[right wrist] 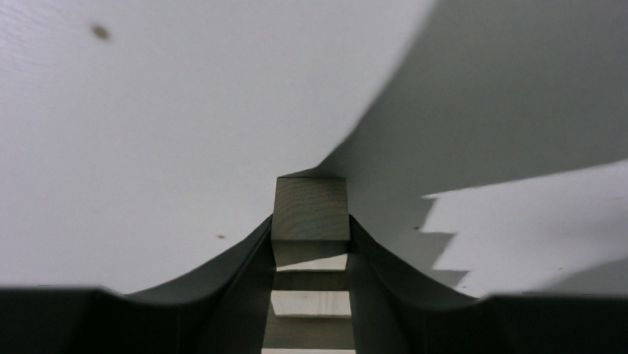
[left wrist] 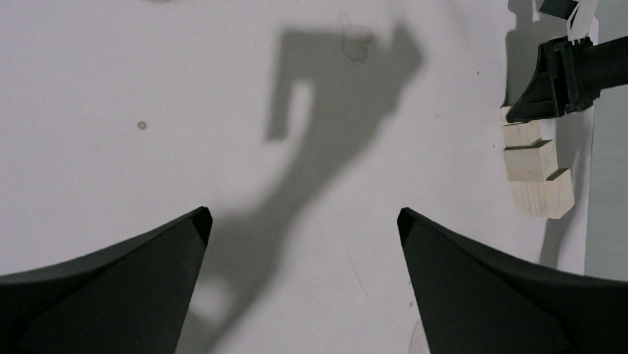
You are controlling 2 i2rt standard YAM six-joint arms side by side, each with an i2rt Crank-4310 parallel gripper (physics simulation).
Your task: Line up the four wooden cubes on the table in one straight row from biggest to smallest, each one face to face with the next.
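Four wooden cubes stand in one line at the right of the left wrist view. The biggest cube is at the near end, then the second cube, the third cube and the smallest cube at the far end. Neighbouring cubes look face to face; the fingers partly hide the contact at the smallest. My right gripper is shut on the smallest cube, which appears at table level. My left gripper is open and empty above the table, well left of the row.
The white table carries the arms' broad shadows. Its edge runs close to the right of the row in the left wrist view, with a grey-green surface beyond. The right arm reaches in over that edge.
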